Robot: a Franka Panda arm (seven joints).
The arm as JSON. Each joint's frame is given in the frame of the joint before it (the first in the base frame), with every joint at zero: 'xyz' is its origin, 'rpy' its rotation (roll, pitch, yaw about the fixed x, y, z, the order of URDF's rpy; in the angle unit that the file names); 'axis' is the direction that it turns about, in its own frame. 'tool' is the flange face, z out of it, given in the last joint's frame.
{
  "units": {
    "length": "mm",
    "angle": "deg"
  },
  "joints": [
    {
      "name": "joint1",
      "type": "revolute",
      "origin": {
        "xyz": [
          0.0,
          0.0,
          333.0
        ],
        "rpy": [
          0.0,
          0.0,
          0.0
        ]
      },
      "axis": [
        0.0,
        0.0,
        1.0
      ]
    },
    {
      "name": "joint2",
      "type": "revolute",
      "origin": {
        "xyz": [
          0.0,
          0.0,
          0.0
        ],
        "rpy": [
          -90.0,
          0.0,
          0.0
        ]
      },
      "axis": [
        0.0,
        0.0,
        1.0
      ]
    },
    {
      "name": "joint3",
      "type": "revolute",
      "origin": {
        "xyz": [
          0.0,
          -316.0,
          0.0
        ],
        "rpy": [
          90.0,
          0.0,
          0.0
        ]
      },
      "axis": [
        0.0,
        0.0,
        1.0
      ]
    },
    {
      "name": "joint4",
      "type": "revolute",
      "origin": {
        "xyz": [
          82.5,
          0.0,
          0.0
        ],
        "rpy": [
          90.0,
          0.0,
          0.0
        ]
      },
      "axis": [
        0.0,
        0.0,
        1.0
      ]
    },
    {
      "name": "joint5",
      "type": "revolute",
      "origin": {
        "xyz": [
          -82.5,
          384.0,
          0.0
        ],
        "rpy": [
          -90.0,
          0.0,
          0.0
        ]
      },
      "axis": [
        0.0,
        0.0,
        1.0
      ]
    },
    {
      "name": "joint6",
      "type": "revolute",
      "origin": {
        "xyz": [
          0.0,
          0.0,
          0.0
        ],
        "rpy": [
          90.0,
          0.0,
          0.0
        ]
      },
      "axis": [
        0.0,
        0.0,
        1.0
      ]
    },
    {
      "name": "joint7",
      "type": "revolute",
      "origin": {
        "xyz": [
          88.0,
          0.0,
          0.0
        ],
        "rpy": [
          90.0,
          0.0,
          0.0
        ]
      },
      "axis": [
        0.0,
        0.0,
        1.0
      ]
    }
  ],
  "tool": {
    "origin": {
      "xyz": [
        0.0,
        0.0,
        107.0
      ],
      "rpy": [
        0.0,
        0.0,
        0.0
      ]
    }
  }
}
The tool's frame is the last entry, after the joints.
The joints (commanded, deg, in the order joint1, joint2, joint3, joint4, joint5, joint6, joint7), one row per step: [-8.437, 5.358, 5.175, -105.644, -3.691, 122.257, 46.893]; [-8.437, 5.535, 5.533, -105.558, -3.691, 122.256, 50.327]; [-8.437, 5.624, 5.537, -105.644, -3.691, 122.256, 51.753]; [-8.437, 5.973, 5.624, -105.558, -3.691, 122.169, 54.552]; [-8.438, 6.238, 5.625, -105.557, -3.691, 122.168, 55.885]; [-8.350, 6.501, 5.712, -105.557, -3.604, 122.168, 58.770]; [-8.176, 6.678, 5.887, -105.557, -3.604, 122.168, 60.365]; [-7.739, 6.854, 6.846, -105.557, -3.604, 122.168, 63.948]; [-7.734, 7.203, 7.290, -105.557, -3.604, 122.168, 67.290]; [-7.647, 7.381, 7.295, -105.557, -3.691, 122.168, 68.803]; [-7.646, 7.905, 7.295, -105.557, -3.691, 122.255, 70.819]
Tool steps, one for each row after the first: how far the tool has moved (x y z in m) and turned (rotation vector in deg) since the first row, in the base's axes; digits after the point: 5 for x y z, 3 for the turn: [0.00092, 0.00359, -0.00110, 0.716, -0.108, -3.009]; [0.00094, 0.00361, -0.00278, 1.002, -0.014, -4.402]; [0.00201, 0.00434, -0.00588, 1.574, 0.178, -7.069]; [0.00271, 0.00424, -0.00868, 1.844, 0.368, -8.380]; [0.00348, 0.00603, -0.01146, 2.483, 0.478, -11.073]; [0.00411, 0.00962, -0.01332, 2.801, 0.576, -12.295]; [0.00505, 0.02407, -0.01506, 3.560, 0.601, -14.428]; [0.00598, 0.02858, -0.01869, 4.211, 0.798, -17.278]; [0.00643, 0.02943, -0.02058, 4.395, 0.893, -18.646]; [0.00780, 0.02929, -0.02598, 4.743, 1.232, -20.641]
